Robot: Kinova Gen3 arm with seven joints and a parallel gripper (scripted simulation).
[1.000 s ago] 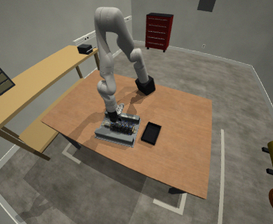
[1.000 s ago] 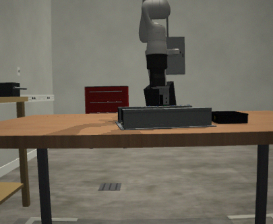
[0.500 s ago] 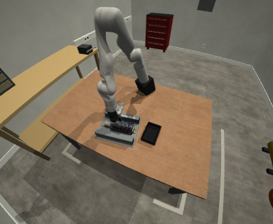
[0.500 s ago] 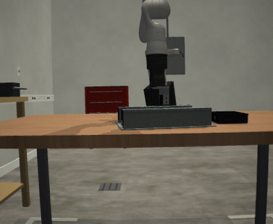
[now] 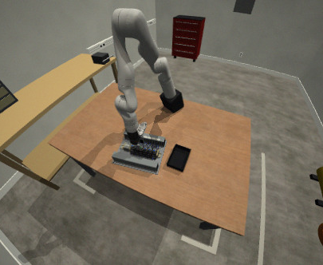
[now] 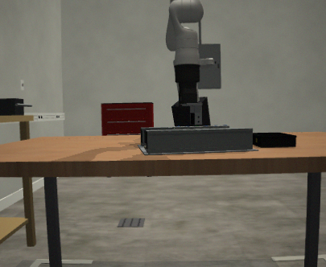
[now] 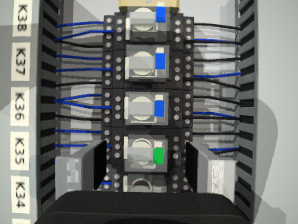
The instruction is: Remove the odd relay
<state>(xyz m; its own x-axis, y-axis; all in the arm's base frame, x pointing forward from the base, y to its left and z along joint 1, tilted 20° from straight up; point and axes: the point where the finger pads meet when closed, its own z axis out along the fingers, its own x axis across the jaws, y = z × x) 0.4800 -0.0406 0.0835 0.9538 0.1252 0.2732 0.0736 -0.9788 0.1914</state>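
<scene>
Right now my hand is 60 mm above the grey relay panel and 10 mm to the left of it. The rest, counted from my hand: black parts tray 250 mm to the left, 70 mm below, 30 mm behind.
</scene>
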